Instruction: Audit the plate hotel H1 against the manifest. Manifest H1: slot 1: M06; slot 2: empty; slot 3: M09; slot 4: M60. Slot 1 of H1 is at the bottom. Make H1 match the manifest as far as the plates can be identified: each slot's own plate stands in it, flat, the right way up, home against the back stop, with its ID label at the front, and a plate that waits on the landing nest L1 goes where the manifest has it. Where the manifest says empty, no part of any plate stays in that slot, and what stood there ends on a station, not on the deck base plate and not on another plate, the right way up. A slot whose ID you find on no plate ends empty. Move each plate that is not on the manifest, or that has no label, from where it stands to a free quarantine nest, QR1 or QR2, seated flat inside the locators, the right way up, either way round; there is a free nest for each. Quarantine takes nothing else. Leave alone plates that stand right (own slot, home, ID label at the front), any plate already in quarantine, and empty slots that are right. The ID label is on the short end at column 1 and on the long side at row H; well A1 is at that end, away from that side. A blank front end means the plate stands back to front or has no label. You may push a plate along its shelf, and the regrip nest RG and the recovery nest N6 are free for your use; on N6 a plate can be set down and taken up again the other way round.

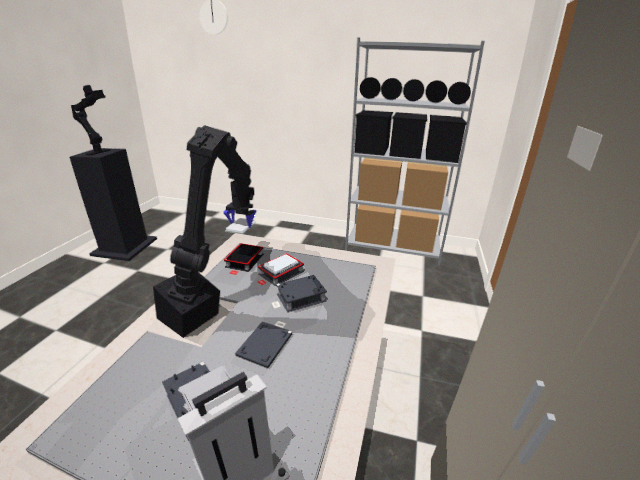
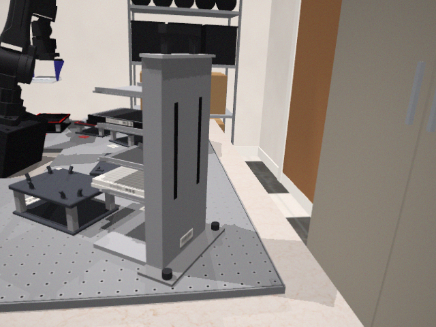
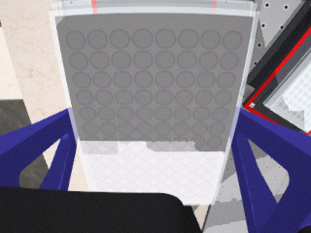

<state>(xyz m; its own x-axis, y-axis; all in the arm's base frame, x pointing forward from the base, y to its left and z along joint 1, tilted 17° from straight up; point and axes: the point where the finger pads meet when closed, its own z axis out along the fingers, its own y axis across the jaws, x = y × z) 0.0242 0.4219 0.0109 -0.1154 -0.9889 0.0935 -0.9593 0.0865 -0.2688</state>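
My hand is 15 cm above the red-edged nest. The rest, counted from my hand: black plate (86 cm to the right, 28 cm ahead, 2 cm above); then white plate (86 cm to the right, 28 cm ahead, 8 cm below); then H1 tag (75 cm to the right, 30 cm ahead, 19 cm below).
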